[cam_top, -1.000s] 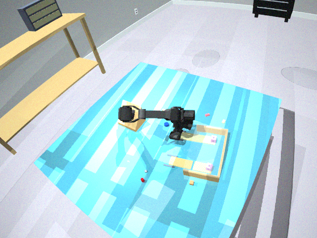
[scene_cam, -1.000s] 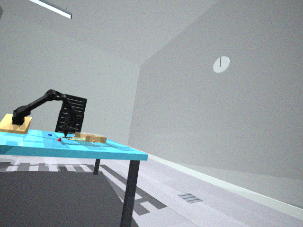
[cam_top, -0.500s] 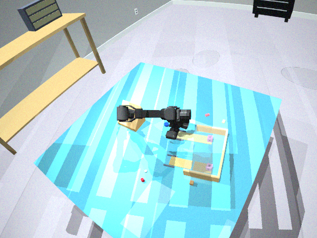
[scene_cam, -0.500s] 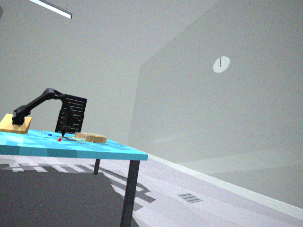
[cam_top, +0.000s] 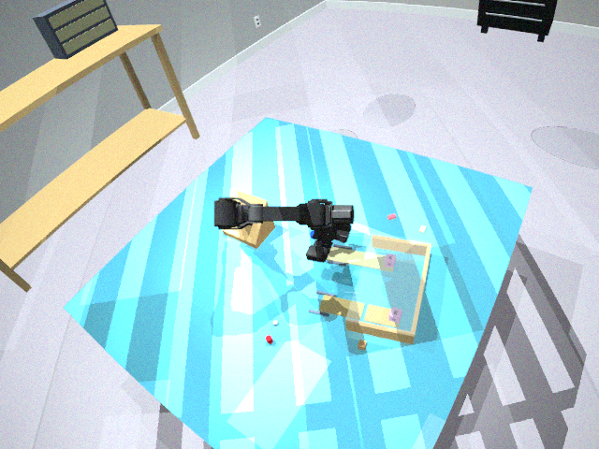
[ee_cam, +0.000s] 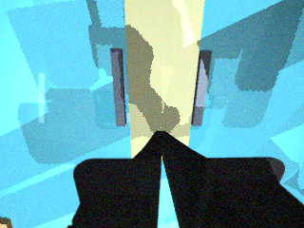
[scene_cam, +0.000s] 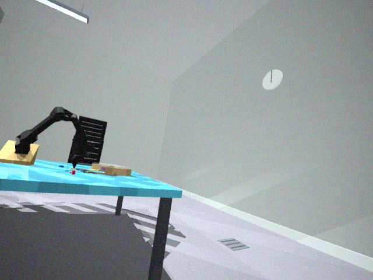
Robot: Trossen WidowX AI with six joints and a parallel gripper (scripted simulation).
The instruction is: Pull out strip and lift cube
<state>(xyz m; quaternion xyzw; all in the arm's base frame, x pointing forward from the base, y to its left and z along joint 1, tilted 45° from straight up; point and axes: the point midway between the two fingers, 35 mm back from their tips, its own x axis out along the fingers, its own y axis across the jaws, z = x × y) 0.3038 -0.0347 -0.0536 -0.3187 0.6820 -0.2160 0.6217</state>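
Now: gripper tip 100 mm short of the strip and 20 mm to the right of it. From my gripper tip the other things lie so: pink block 140 mm ahead, 230 mm to the left; blue disc 80 mm behind, 50 mm to the left; tan cube 240 mm ahead, 260 mm to the right.
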